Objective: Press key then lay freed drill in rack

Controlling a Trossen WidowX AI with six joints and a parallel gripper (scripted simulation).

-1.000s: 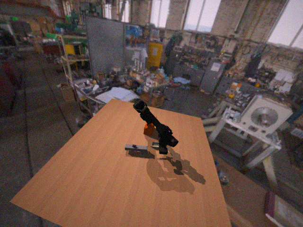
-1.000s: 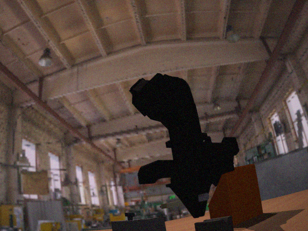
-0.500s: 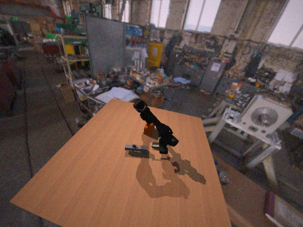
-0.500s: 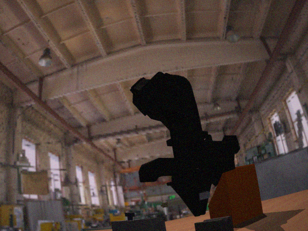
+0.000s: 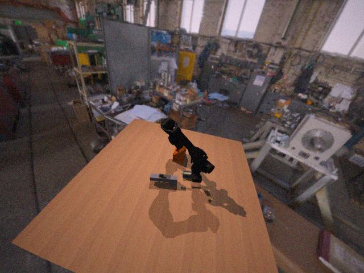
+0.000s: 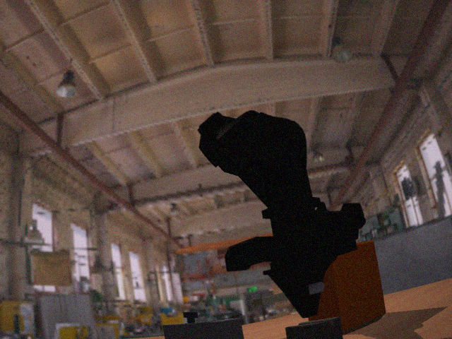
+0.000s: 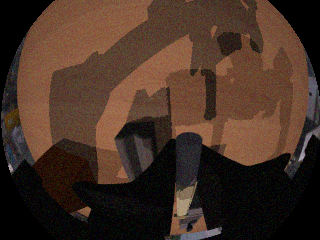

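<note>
Right now my gripper tip is 4 cm to the left of the drill, 3 cm below it and 1 cm short of it. Also, from my gripper tip: grey fixture block: 19 cm to the right, 7 cm ahead, 2 cm below; then dark grey rack: 4 cm to the right, 4 cm below, 4 cm behind; then small dark key: 22 cm to the right, 7 cm ahead.
</note>
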